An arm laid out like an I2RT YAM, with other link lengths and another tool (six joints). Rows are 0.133 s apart.
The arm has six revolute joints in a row. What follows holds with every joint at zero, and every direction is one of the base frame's.
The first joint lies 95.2 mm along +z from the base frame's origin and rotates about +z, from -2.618 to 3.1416 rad.
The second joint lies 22.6 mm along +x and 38.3 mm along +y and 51.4 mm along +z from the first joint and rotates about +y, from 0 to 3.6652 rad.
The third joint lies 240.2 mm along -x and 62.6 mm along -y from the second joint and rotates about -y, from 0 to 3.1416 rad.
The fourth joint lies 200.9 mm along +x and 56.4 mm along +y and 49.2 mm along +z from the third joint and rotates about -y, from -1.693 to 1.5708 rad.
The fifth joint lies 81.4 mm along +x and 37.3 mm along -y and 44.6 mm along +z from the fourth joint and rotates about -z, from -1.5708 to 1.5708 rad.
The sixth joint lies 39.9 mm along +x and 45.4 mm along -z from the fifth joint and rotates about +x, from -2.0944 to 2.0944 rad.
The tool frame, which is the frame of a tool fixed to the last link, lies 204 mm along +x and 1 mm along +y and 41 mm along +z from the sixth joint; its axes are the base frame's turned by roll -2.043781, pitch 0.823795 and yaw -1.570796 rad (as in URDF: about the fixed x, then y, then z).
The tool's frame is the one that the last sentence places.
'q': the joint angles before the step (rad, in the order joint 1, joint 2, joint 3, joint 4, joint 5, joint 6). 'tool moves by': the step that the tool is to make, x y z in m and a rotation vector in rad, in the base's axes. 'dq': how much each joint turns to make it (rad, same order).
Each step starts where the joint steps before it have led.
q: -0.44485 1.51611 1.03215 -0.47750 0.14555 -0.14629
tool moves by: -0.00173 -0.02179 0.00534 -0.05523 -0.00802 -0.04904
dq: -0.01501 0.01325 -0.00358 0.04809 0.05735 0.00060
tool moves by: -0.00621 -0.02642 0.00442 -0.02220 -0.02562 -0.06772
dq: -0.04916 0.01490 -0.00238 0.04814 0.01743 0.01023
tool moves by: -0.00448 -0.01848 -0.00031 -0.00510 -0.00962 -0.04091
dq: -0.04052 0.02499 0.01043 0.02530 -0.00011 0.00060
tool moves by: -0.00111 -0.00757 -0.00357 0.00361 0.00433 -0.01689
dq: -0.01487 0.02446 0.01359 0.00483 0.00067 0.00211
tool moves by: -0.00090 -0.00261 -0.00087 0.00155 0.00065 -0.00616
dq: -0.00623 0.00596 0.00362 0.00084 -0.00079 0.00056
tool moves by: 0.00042 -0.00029 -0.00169 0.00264 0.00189 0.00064
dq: -0.00118 0.00602 0.00146 0.00169 -0.00207 -0.00069
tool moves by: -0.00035 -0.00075 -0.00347 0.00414 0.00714 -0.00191
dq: -0.00148 0.01070 0.00313 -0.00070 0.00057 0.00010
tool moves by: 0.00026 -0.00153 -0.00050 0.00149 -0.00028 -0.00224
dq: -0.00346 0.00575 0.00455 0.00066 -0.00186 -0.00010
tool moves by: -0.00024 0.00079 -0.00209 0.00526 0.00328 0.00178
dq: -0.00078 0.00329 -0.00003 -0.00222 -0.00364 -0.00042
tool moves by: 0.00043 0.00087 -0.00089 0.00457 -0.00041 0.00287
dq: -0.00078 0.00133 0.00028 -0.00101 -0.00544 -0.00043
